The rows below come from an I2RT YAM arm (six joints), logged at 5 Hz.
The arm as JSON. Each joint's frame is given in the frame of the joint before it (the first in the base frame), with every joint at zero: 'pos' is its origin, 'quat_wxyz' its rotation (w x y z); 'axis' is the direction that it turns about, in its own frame. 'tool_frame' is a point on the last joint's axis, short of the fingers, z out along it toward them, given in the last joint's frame.
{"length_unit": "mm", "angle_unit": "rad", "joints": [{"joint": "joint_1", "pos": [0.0, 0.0, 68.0], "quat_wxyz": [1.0, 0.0, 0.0, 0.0], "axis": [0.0, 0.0, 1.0]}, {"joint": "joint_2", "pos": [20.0, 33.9, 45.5], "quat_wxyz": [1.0, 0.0, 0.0, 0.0], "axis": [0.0, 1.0, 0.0]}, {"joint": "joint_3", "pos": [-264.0, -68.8, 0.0], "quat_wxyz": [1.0, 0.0, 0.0, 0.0], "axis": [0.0, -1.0, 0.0]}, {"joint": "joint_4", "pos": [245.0, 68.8, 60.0], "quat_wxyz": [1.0, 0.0, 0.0, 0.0], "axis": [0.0, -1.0, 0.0]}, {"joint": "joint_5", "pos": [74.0, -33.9, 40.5], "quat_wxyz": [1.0, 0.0, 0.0, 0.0], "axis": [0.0, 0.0, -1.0]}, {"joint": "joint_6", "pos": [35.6, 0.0, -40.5], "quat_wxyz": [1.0, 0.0, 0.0, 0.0], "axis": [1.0, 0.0, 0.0]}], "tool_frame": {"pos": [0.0, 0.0, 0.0], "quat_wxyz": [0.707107, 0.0, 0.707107, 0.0]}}
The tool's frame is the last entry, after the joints.
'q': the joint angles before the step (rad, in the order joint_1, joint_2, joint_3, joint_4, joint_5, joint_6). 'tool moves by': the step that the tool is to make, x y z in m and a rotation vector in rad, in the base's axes. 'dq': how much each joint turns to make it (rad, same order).
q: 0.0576 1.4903 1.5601 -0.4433 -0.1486 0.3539
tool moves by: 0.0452 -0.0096 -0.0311 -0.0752 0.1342 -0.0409
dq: -0.0278 0.1768 0.1092 -0.0771 0.0417 -0.0572
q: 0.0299 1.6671 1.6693 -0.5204 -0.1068 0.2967
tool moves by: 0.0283 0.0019 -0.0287 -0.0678 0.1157 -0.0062
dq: 0.0065 0.1261 0.0766 -0.0724 0.0456 -0.0467
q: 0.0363 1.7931 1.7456 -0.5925 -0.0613 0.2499
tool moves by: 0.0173 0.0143 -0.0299 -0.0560 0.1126 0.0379
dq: 0.0341 0.0947 0.0409 -0.0636 0.0291 -0.0407
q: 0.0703 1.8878 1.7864 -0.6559 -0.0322 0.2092
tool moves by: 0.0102 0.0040 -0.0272 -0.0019 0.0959 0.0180
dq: 0.0065 0.0666 0.0112 -0.0405 -0.0117 -0.0048
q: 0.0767 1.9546 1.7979 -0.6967 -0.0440 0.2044
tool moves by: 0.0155 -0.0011 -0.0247 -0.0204 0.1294 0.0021
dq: -0.0046 0.1110 0.0969 -0.1170 0.0044 -0.0119
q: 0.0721 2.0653 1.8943 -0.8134 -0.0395 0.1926
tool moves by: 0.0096 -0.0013 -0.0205 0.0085 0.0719 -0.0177
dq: -0.0046 0.0687 0.0396 -0.0413 -0.0046 0.0182
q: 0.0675 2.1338 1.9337 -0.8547 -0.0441 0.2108
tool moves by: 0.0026 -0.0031 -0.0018 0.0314 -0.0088 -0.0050
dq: -0.0091 0.0057 -0.0010 0.0181 -0.0288 0.0118
